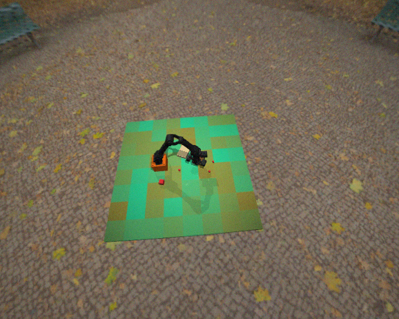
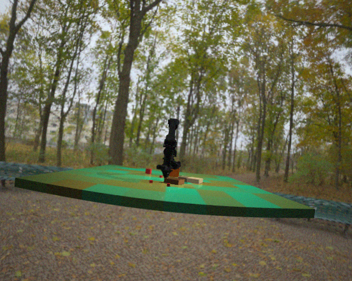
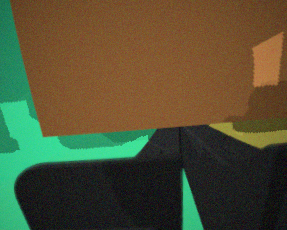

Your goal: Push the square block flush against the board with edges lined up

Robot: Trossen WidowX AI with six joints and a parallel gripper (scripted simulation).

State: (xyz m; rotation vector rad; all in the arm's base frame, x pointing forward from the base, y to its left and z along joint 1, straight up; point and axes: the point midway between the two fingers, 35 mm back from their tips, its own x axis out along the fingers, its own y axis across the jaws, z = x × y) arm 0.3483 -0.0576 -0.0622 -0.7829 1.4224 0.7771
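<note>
My gripper tip is now 50 mm to the right of the square block, 30 mm short of it and 10 mm below it. From my gripper tip the other things lie so: small red cube 360 mm behind, 110 mm to the right, 10 mm above; then board 190 mm to the left, 90 mm behind, 10 mm above.
</note>
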